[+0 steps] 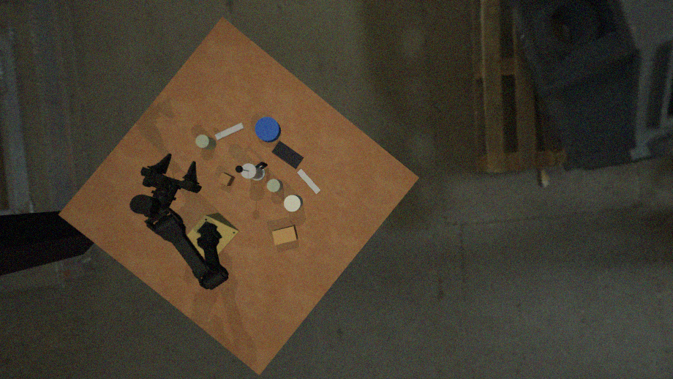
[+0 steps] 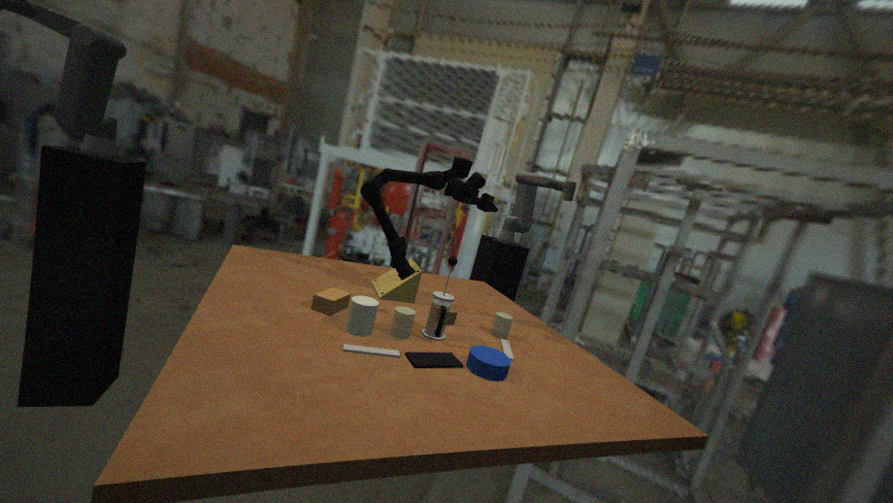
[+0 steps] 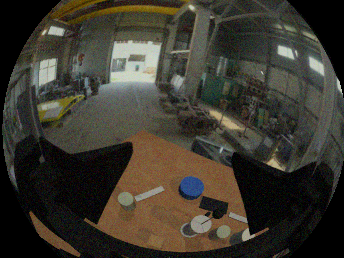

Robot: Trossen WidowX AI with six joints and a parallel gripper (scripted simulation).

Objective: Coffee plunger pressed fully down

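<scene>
Right now my gripper tip is 80 mm short of the coffee press, 110 mm to the left of it and 320 mm above it. The rest, counted from my gripper tip: small brown cube 60 mm behind, 20 mm to the right, 420 mm below; then blue disc 270 mm ahead, 10 mm to the right, 420 mm below; then dark flat plate 240 mm ahead, 170 mm to the right, 440 mm below.
</scene>
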